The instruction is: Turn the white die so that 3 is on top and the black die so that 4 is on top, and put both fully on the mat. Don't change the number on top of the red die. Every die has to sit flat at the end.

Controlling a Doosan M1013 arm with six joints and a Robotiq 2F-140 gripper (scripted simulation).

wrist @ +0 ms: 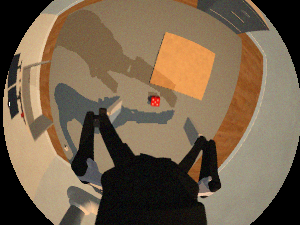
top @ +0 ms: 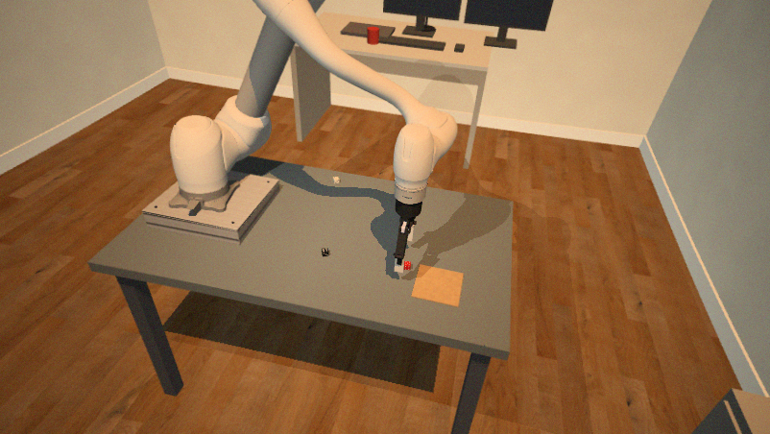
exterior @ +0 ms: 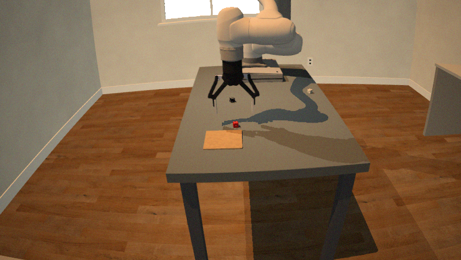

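The red die is 1 cm ahead of my hand and 5 cm below it. The rest, counted from my hand: white die 28 cm behind, 45 cm to the left, 5 cm below; orange mat 11 cm ahead, 6 cm to the right, 6 cm below; black die 25 cm behind, 3 cm to the left, 5 cm below.
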